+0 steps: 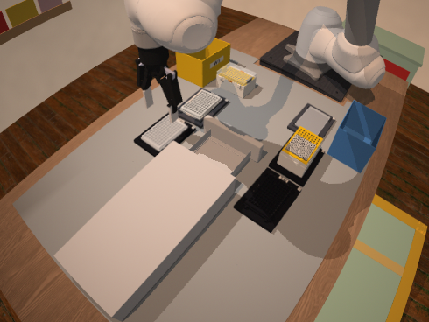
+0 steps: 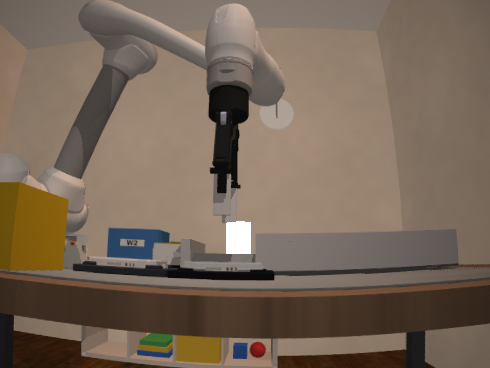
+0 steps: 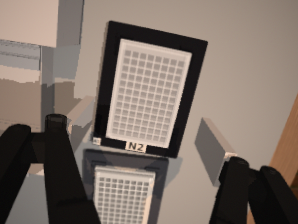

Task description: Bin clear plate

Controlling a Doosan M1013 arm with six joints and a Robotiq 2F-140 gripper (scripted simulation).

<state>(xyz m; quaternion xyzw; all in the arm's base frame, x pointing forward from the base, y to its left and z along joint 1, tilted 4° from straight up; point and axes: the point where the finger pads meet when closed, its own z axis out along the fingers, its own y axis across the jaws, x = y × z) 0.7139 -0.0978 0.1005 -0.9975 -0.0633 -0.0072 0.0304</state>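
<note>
The clear plate is 100 mm below my hand. The rest, counted from my hand: white plate (170 mm behind, 20 mm to the right, 100 mm below); then black nest N2 (120 mm below); then yellow bin W1 (330 mm behind, 180 mm to the right, 80 mm below).
</note>
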